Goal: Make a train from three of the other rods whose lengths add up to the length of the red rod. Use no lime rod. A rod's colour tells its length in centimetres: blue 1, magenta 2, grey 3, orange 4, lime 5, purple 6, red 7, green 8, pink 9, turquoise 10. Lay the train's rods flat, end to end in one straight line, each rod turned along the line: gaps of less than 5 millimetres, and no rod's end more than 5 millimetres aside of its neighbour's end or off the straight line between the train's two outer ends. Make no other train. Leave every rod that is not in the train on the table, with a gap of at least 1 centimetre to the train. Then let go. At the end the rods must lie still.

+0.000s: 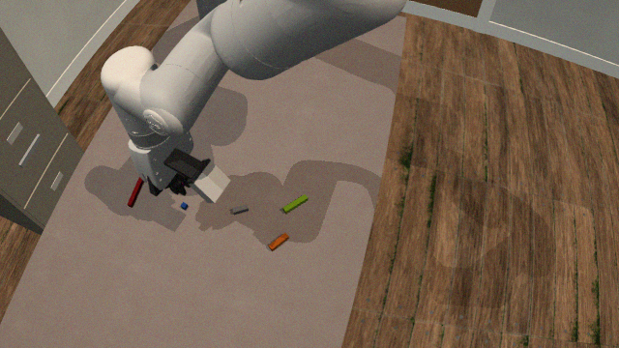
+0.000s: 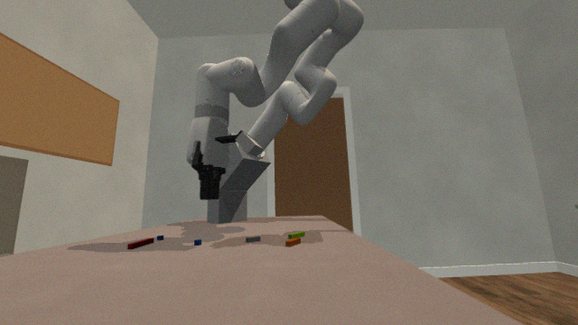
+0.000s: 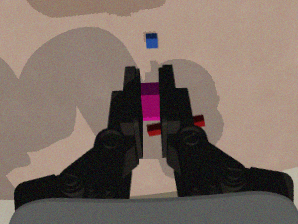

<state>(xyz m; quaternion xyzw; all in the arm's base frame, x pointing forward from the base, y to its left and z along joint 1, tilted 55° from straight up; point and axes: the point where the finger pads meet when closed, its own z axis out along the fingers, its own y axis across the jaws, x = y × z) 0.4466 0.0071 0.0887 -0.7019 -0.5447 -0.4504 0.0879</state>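
Right now my hand is 180 mm to the right of the orange rod, 110 mm above it and 20 mm past it. The rest, counted from my hand: grey rod: 110 mm below, 80 mm to the left, 50 mm behind; then magenta rod: 20 mm below, 10 mm to the right; then red rod: 140 mm to the right, 110 mm below, 30 mm ahead.
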